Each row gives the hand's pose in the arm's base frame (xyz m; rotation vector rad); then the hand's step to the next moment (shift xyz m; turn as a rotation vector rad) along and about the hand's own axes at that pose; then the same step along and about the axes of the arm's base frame.
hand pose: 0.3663 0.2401 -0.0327 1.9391 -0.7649 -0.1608
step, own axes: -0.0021 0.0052 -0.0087 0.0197 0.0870 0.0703
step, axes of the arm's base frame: -0.0003 0.0063 0.0082 -0.0526 -0.0907 0.0435
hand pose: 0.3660 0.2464 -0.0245 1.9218 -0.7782 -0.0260
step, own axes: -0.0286 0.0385 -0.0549 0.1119 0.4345 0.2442
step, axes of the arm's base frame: -0.0230 0.0487 0.0491 -0.2152 -0.3742 0.2732
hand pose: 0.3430 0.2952 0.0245 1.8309 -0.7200 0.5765
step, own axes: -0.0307 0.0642 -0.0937 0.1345 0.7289 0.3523
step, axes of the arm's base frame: -0.0722 0.0761 0.0532 -0.4017 -0.5629 0.4419
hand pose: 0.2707 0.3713 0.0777 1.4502 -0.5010 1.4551
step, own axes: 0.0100 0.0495 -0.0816 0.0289 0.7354 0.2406
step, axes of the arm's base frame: -0.0813 0.0501 0.0096 -0.4852 -0.5087 0.3246
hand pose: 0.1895 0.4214 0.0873 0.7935 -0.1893 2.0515
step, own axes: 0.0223 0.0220 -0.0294 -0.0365 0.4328 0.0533
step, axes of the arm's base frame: -0.0398 0.0150 -0.0060 -0.3057 -0.3000 0.0898
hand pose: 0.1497 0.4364 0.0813 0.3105 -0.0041 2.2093
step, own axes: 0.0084 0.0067 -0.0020 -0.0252 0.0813 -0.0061
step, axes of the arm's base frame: -0.0106 0.0027 0.0007 -0.0503 -0.0689 -0.0029
